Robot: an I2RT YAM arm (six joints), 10 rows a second.
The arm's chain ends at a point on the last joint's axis. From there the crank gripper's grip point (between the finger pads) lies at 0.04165 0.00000 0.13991 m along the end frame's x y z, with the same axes.
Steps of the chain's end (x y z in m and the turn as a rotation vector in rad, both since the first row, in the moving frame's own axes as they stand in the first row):
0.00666 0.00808 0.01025 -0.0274 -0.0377 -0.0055
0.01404 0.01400 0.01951 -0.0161 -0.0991 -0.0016
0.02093 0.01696 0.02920 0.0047 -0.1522 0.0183
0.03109 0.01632 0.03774 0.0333 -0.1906 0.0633
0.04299 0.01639 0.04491 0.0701 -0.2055 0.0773
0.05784 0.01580 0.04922 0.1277 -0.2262 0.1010
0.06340 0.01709 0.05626 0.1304 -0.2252 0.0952
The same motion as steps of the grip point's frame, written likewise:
0.00137 0.01172 0.01167 -0.0274 -0.0377 -0.0055
0.00000 0.01623 0.02293 -0.0161 -0.0991 -0.0016
-0.00076 0.01685 0.03390 0.0047 -0.1522 0.0183
0.00392 0.01334 0.04306 0.0333 -0.1906 0.0633
0.01387 0.00846 0.05022 0.0701 -0.2055 0.0773
0.02623 0.00013 0.05410 0.1277 -0.2262 0.1010
0.03192 0.00090 0.06107 0.1304 -0.2252 0.0952

